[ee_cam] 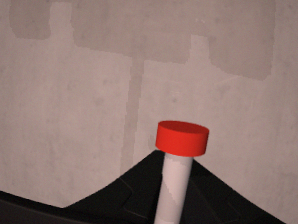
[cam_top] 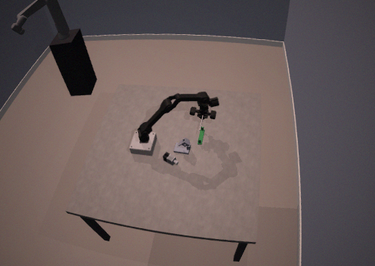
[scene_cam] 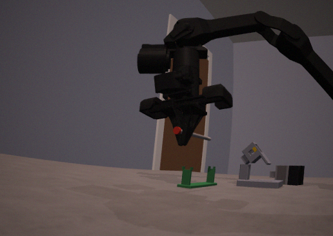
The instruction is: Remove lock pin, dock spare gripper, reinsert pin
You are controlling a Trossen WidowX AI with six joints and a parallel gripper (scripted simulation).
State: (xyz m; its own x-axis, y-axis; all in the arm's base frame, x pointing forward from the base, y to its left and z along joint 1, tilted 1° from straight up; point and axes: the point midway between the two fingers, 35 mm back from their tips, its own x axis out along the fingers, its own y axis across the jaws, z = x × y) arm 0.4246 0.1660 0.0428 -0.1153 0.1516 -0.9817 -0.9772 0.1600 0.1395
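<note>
The green cradle is 1 cm behind my gripper tip, 10 cm to the right of it and 6 cm below it. The rest, counted from my gripper tip: grey mount: 13 cm behind, 21 cm to the right, 3 cm below; then spare gripper: 22 cm behind, 32 cm to the right, 6 cm below.
</note>
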